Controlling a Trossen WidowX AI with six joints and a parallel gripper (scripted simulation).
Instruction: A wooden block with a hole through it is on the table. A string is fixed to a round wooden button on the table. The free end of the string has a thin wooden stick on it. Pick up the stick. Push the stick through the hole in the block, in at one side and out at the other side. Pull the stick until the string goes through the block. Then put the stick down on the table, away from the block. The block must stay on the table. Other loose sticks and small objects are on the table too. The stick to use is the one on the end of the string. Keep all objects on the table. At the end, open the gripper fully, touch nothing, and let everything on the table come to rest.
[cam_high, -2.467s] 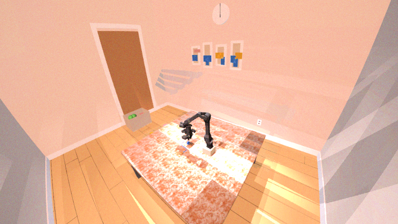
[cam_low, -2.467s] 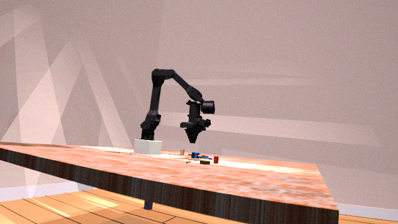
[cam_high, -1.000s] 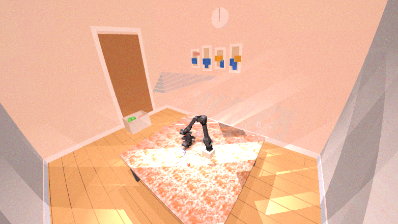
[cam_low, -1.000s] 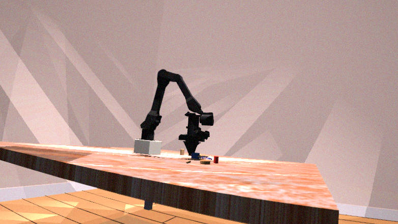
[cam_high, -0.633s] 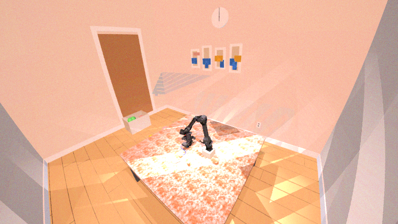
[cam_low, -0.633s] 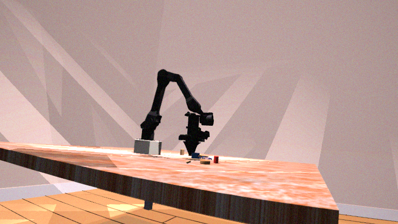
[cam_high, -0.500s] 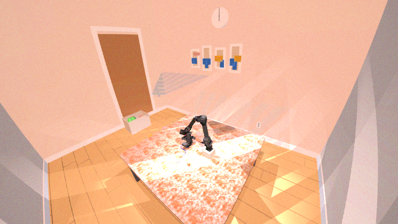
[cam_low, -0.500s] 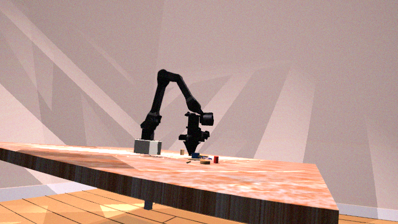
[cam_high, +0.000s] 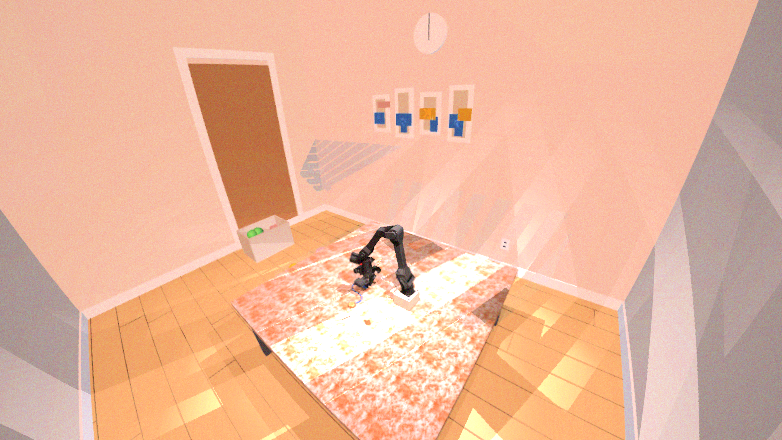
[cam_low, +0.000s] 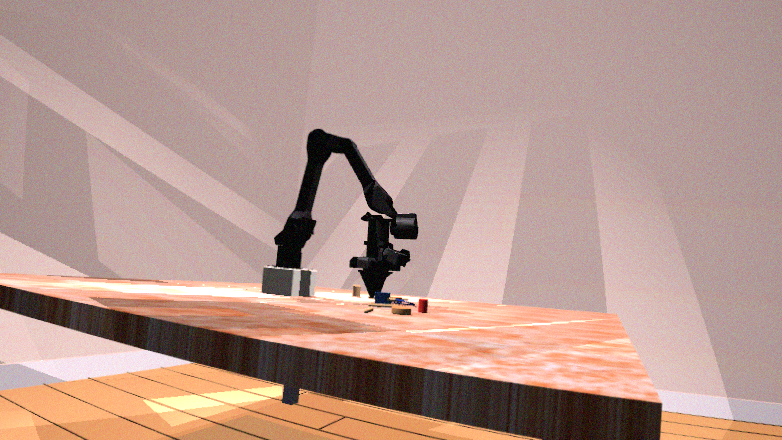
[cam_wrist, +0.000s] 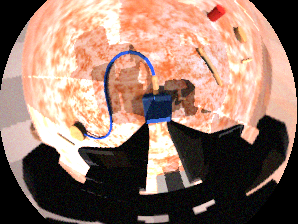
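My gripper tip is 40 mm short of the thin wooden stick. The rest, counted from my gripper tip: red cylinder: 200 mm ahead, 110 mm to the right; then round button: 30 mm behind, 160 mm to the left, 10 mm below; then tan block: 190 mm behind, 180 mm to the left.
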